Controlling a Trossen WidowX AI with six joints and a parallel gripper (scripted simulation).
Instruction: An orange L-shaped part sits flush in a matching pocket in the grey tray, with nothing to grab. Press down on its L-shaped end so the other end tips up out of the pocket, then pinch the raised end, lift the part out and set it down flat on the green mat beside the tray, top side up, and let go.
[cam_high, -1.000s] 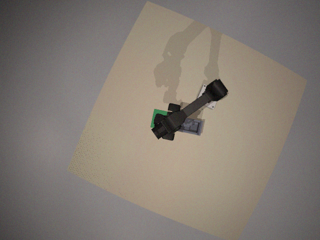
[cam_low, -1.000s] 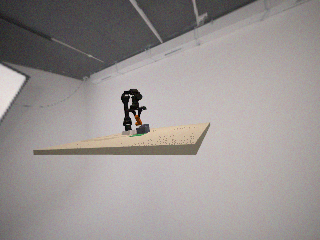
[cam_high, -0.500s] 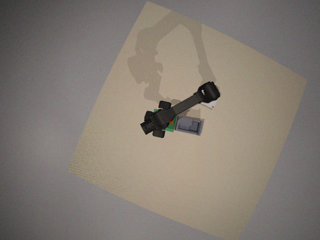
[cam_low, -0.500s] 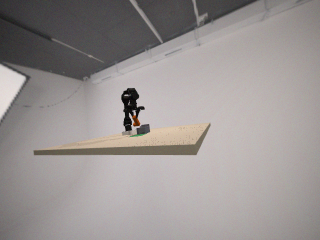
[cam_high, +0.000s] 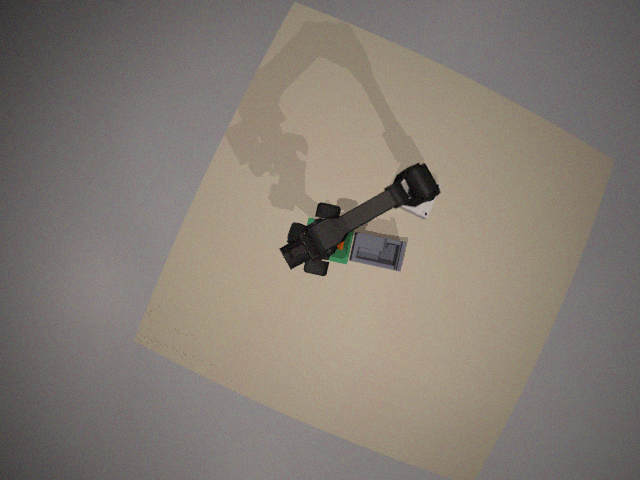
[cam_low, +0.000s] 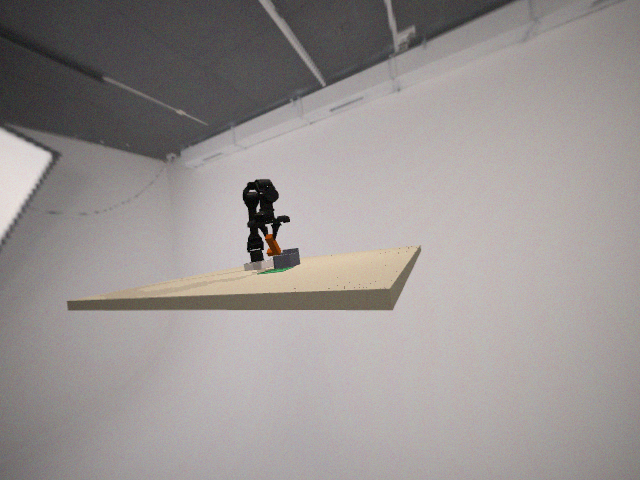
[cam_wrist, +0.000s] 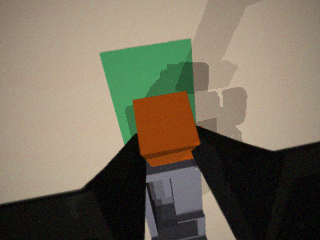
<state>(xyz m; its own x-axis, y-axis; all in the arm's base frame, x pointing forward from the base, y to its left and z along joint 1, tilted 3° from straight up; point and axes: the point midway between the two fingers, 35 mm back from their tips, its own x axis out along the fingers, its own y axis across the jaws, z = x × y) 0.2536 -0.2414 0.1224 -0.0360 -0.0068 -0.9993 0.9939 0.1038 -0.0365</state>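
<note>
Right now the green mat is 150 mm below my gripper tip and 20 mm to the left of it. The rest, counted from my gripper tip: orange L-shaped part 30 mm to the left, 30 mm below, 20 mm behind.
</note>
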